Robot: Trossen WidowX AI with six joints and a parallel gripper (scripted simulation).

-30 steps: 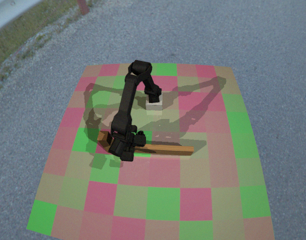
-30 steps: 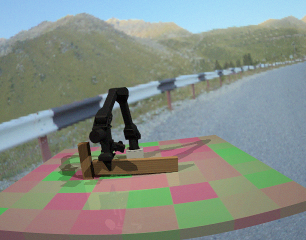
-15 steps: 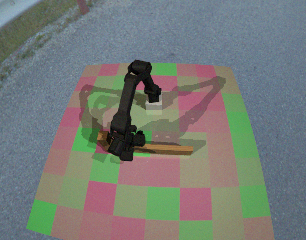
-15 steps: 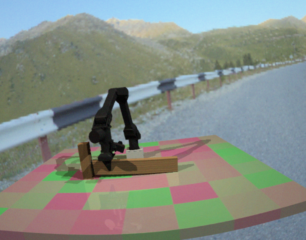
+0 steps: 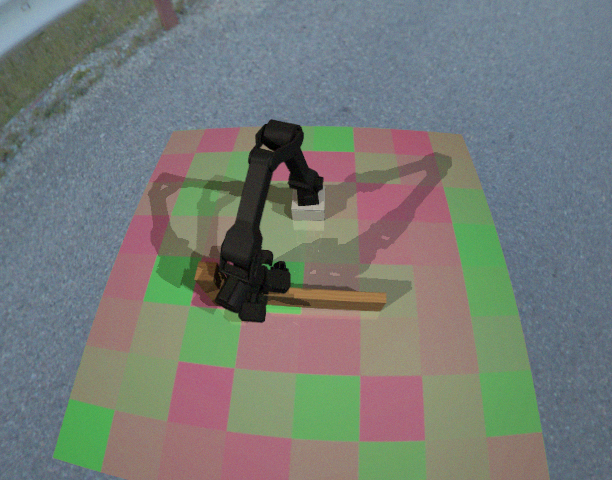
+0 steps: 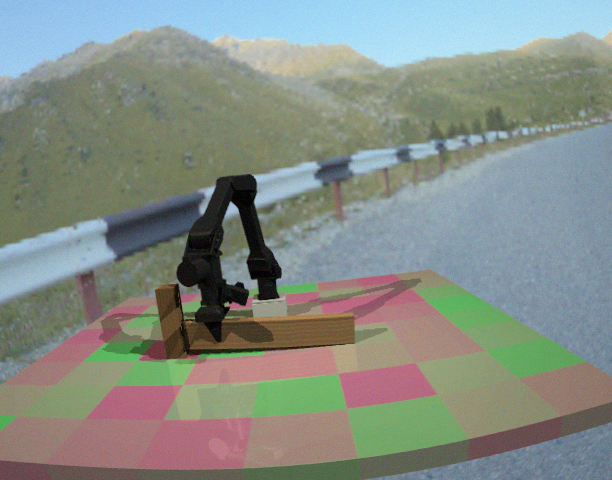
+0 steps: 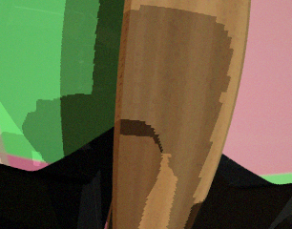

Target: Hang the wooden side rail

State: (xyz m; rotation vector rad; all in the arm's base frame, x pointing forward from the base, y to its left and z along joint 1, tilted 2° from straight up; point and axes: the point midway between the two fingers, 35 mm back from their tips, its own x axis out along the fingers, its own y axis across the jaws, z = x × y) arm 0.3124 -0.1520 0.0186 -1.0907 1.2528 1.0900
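Now: gripper tip 11 cm to the left of the headboard post, 4 cm below it and 2 cm past it.
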